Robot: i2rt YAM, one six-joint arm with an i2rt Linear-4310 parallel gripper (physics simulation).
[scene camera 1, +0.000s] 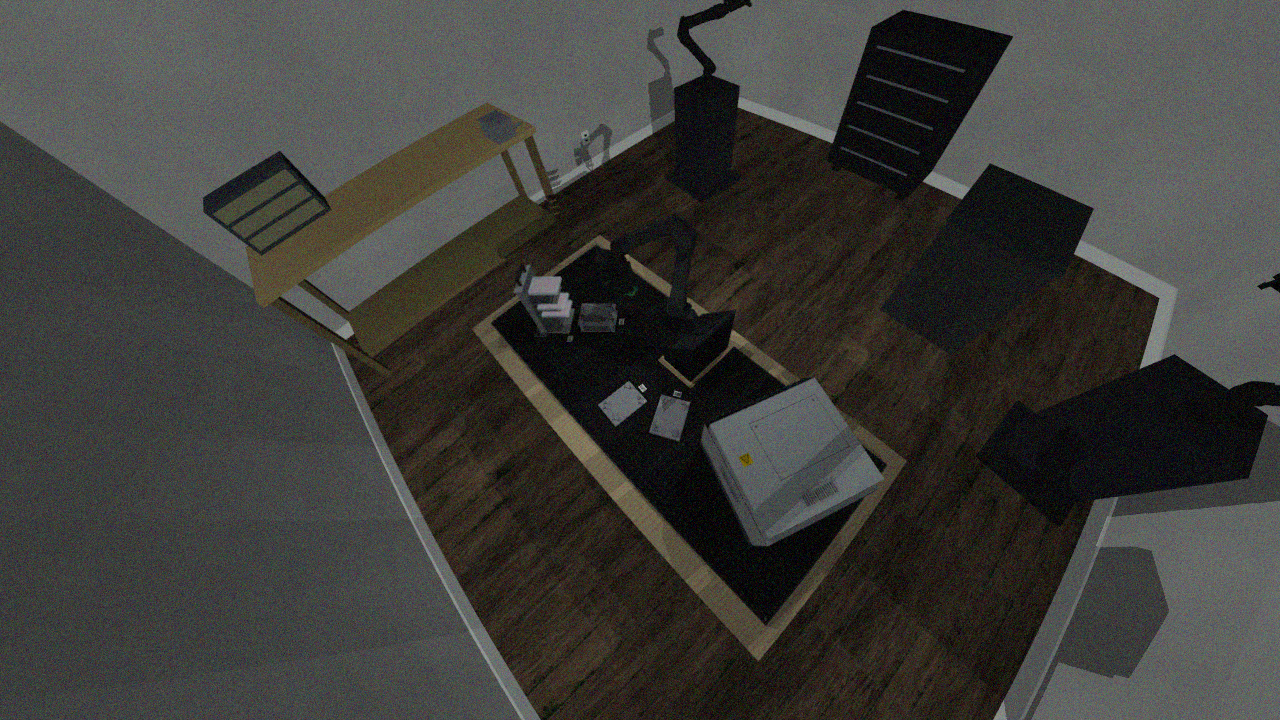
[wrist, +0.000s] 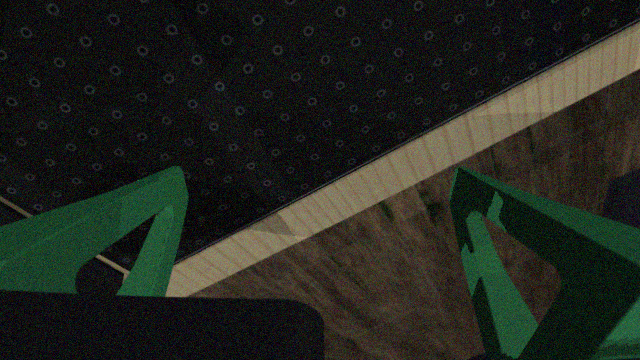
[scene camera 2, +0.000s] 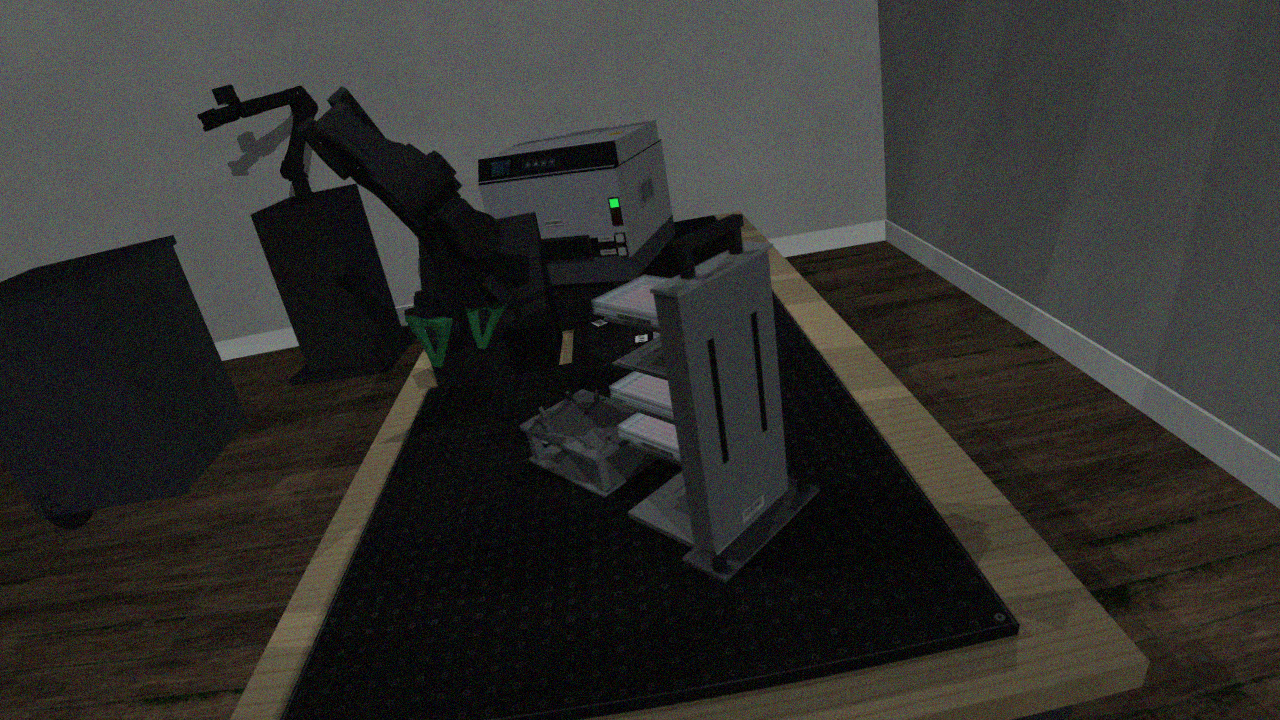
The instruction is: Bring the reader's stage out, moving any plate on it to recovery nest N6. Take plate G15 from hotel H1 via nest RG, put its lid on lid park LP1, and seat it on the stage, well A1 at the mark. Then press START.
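Pixels of known places: gripper, fingertip midpoint: (scene camera 1: 629,286) (wrist: 318,181) (scene camera 2: 460,357); arm's base at its link origin: (scene camera 1: 696,328).
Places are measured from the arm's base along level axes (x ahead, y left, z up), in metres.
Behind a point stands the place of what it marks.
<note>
My gripper (scene camera 1: 631,291) @[x 0.067, y -0.354, z 0.000 m] (scene camera 2: 460,353) @[x 0.067, y -0.354, z 0.000 m] (wrist: 318,181) @[x 0.067, y -0.354, z 0.000 m] is open, its green fingers wide apart and empty, above the table's edge near the arm's base. The grey hotel (scene camera 1: 534,308) @[x 0.453, y -0.525, z 0.022 m] (scene camera 2: 729,385) @[x 0.427, y -0.599, z 0.031 m] stands at one end of the table with several pale plates on its shelves; which is G15 cannot be read. A clear box-like nest (scene camera 1: 597,317) @[x 0.245, y -0.386, z -0.098 m] (scene camera 2: 586,438) @[x 0.239, y -0.450, z -0.098 m] stands beside the hotel. Two flat grey pads, one (scene camera 1: 622,402) @[x 0.393, y -0.002, z -0.148 m] and another (scene camera 1: 669,417) @[x 0.288, y 0.169, z -0.147 m], lie mid-table. The white reader (scene camera 1: 787,456) @[x 0.173, y 0.555, z 0.176 m] (scene camera 2: 572,201) @[x 0.152, y 0.358, z 0.054 m] stands at the far end and shows a green light (scene camera 2: 614,203) @[x 0.250, y 0.328, z 0.040 m]. Its stage cannot be made out.
A dark upright panel (scene camera 1: 716,340) @[x -0.022, y 0.088, z -0.003 m] stands by the arm's base, between hotel and reader. The black perforated board (scene camera 2: 537,608) @[x 0.198, y -0.686, z -0.158 m] (wrist: 280,100) @[x 0.013, y -0.331, z -0.158 m] has a wooden rim (scene camera 2: 966,483) @[x 0.697, y -0.547, z -0.171 m] (wrist: 360,180) @[x -0.115, y -0.358, z -0.171 m]. A wooden bench (scene camera 1: 393,183), a dark cabinet (scene camera 1: 913,98) and other dark blocks stand around the table.
</note>
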